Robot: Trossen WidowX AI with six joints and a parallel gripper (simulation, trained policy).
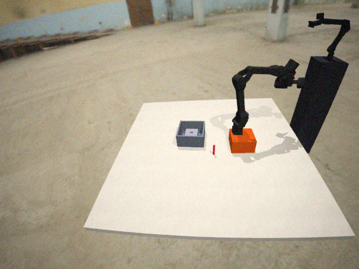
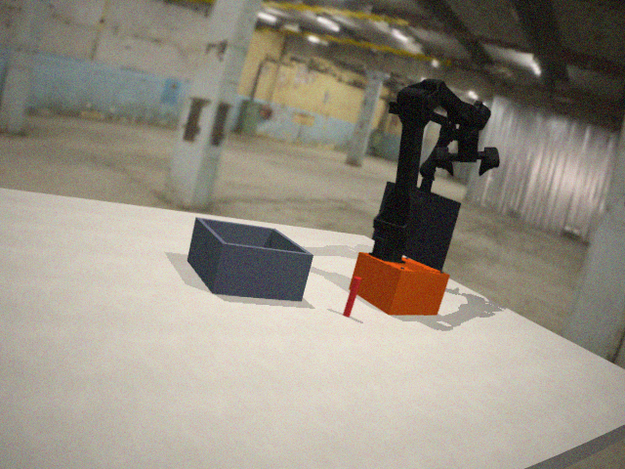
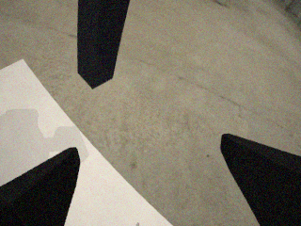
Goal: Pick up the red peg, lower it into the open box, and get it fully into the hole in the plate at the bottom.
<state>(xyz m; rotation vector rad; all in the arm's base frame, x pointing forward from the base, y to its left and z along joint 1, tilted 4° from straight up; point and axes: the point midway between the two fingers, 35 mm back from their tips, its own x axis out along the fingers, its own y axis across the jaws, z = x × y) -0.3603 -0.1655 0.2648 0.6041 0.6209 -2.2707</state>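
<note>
My gripper tip is 55 cm short of the red peg, 32 cm to the right of it and 28 cm above it. Also, from my gripper tip: plate 70 cm ahead, 28 cm below, 15 cm to the left; then grey box 70 cm ahead, 30 cm below, 15 cm to the left.
</note>
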